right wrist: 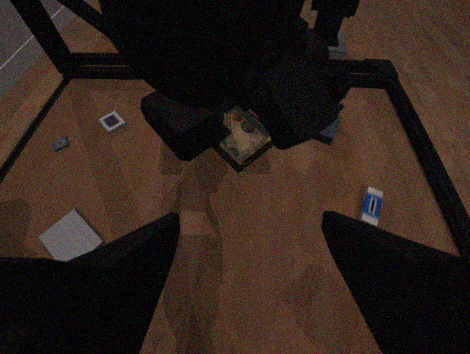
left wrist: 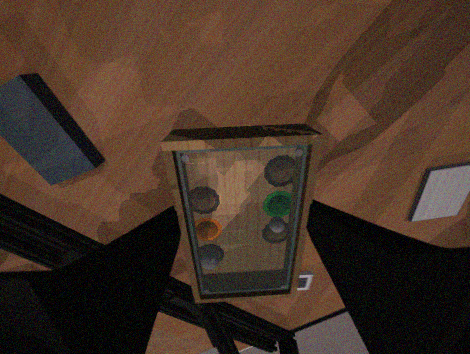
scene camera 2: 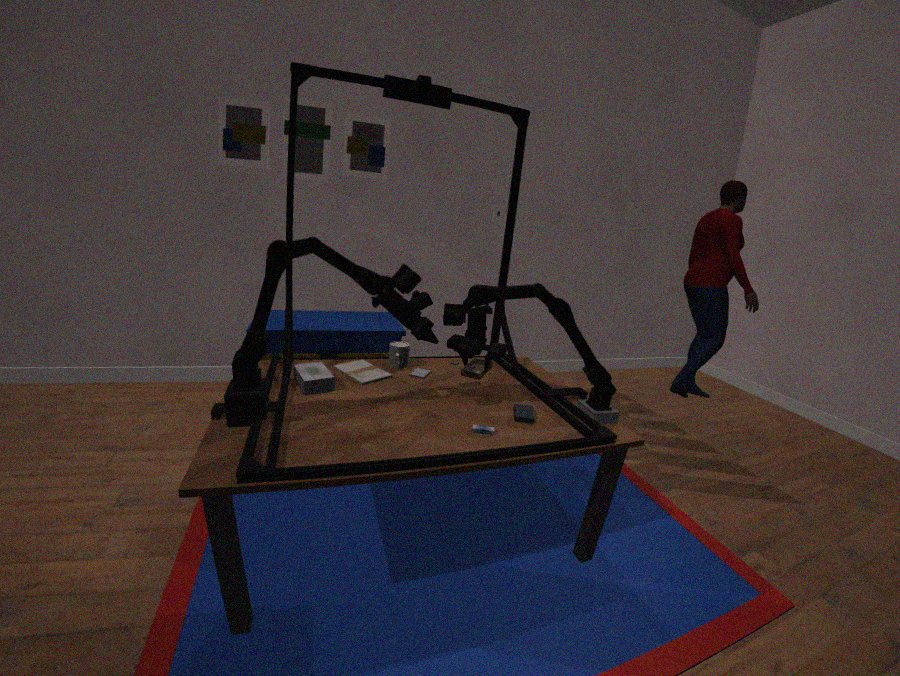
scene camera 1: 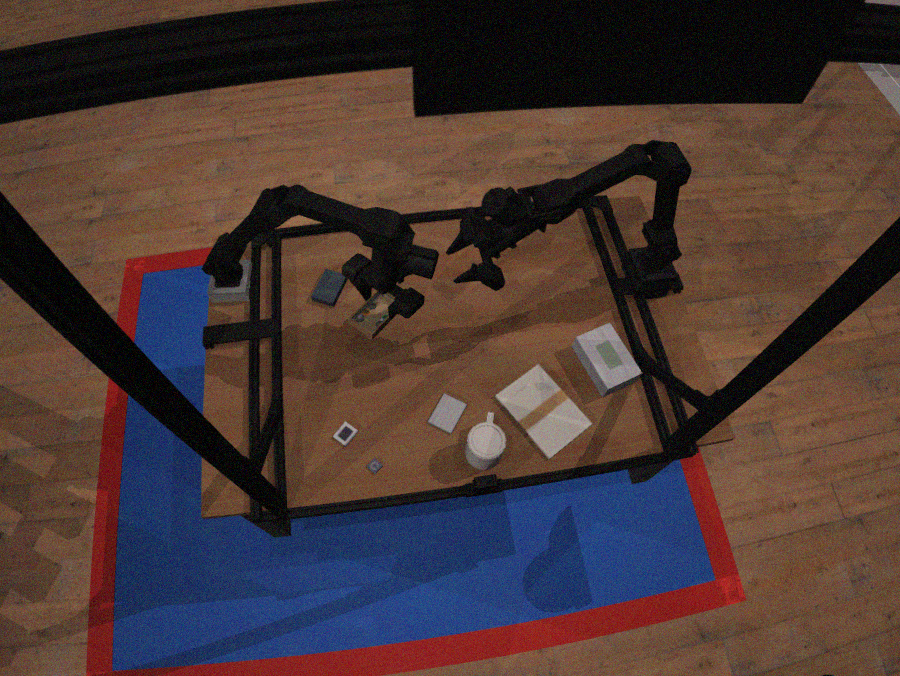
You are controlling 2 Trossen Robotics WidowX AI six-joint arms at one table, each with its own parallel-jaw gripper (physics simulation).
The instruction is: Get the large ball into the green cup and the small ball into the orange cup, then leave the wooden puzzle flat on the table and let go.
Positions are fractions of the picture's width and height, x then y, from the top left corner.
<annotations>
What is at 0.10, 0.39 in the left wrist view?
A dark blue block.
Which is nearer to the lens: the white mug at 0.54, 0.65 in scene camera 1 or the dark blue block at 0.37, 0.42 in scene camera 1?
The white mug.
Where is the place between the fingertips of the left gripper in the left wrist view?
0.52, 0.59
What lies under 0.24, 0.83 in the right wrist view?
The right gripper.
</annotations>
